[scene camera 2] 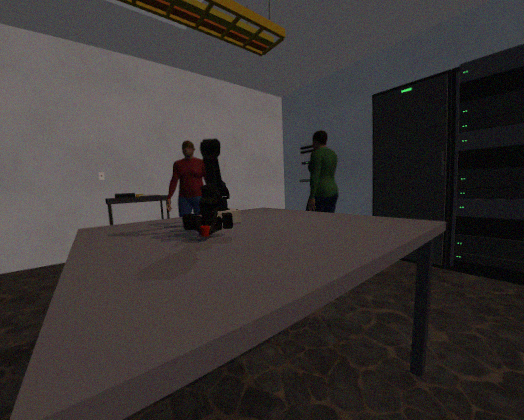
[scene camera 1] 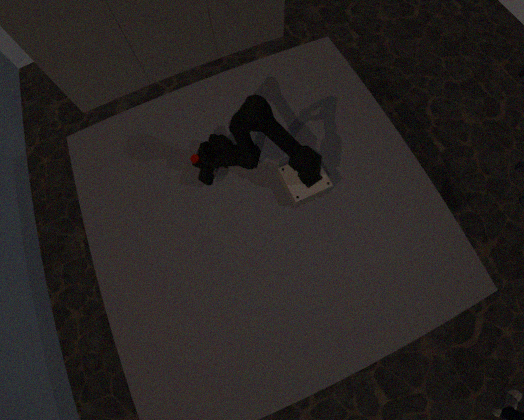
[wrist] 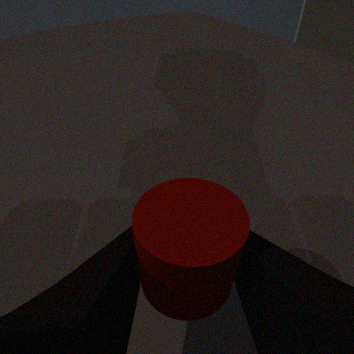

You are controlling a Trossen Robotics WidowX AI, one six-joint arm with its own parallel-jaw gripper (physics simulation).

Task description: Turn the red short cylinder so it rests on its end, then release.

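The red short cylinder is held between the two black fingers of my gripper. The gripper is shut on it. In the wrist view one flat round end of the cylinder faces up toward the camera, and the side below it shows between the fingers. In scene camera 2 the cylinder looks roughly upright and low over the table. Whether its lower end touches the table cannot be told; the picture is dark and the cylinder is small there.
The arm reaches from its pale base plate across the grey table. Dark shadows of the arm lie on the table. Beyond the table are a person in red, a person in green and a dark cabinet.
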